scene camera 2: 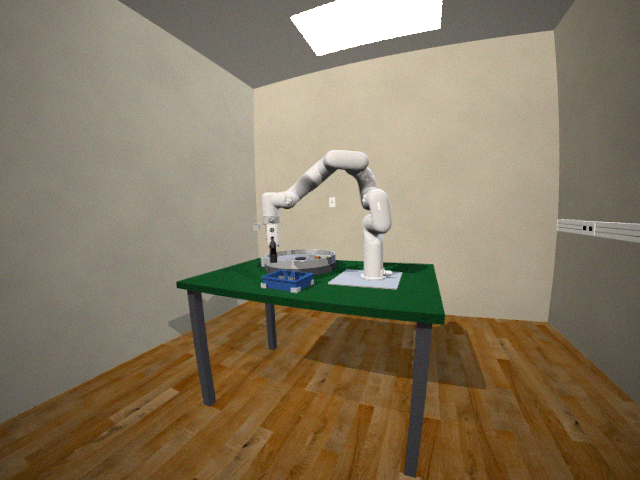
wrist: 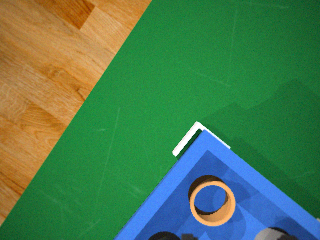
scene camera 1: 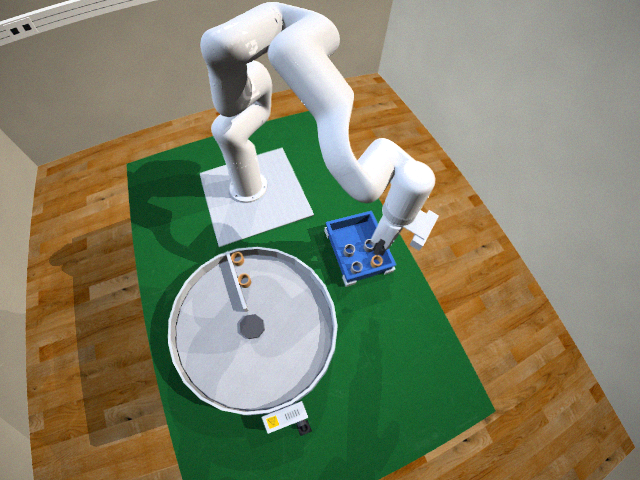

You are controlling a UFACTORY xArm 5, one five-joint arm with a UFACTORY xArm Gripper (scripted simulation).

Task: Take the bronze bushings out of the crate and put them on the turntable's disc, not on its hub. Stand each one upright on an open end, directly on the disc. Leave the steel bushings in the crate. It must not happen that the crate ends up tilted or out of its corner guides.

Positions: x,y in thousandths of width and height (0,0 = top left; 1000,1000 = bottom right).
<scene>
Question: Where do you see a blue crate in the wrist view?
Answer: At 527,852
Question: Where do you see a bronze bushing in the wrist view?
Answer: At 698,894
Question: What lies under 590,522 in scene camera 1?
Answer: The gripper.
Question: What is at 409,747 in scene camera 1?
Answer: A grey turntable disc.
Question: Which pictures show the blue crate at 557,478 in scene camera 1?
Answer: Scene camera 2, the wrist view and scene camera 1: all of them.
</scene>
